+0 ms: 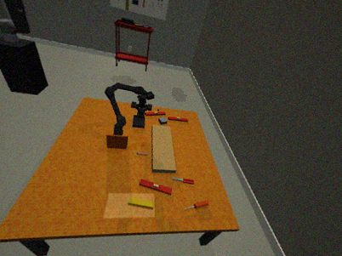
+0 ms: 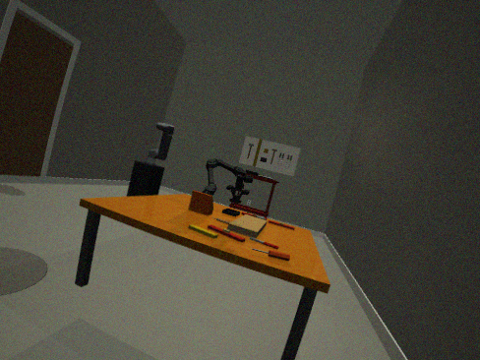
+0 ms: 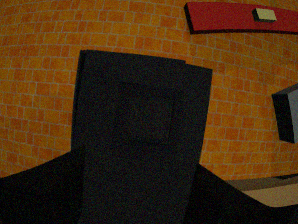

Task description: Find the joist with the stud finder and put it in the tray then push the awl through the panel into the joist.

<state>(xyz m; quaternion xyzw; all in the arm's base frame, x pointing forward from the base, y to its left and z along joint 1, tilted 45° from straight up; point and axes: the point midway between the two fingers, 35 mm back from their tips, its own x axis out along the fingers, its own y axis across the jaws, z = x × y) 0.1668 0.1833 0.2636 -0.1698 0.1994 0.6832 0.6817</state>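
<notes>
Now: the awl 1 cm ahead of my gripper tip, 42 cm to the right of it and 12 cm below it. From my gripper tip the other things lie so: small grey block: 24 cm ahead, 4 cm to the left, 11 cm below; then yellow bar: 6 cm ahead, 82 cm to the right, 12 cm below; then stud finder: 1 cm to the left, 2 cm above.
</notes>
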